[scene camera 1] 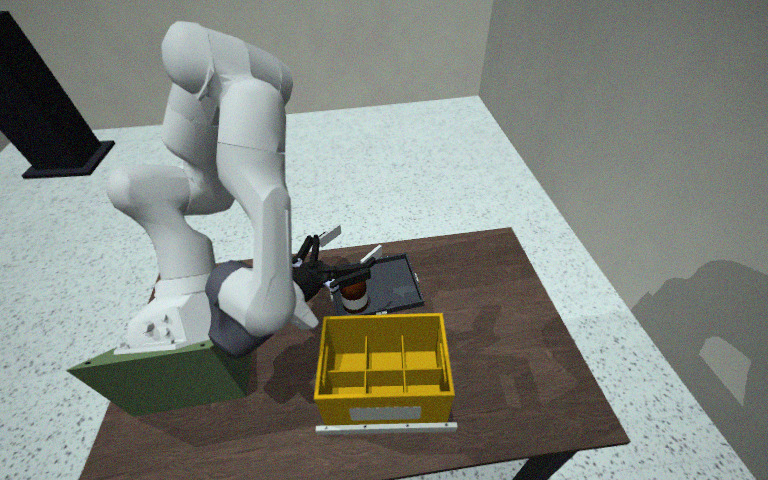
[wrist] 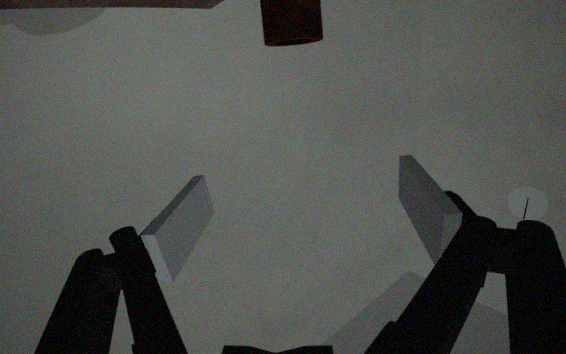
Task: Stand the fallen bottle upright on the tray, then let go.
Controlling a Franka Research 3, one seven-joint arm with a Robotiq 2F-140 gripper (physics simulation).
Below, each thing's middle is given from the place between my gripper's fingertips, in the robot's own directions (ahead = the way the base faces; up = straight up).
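Position of the pale strip (scene camera 1: 452, 426): 23 cm below my hand, 3 cm ahead of it, 37 cm to the right of it.
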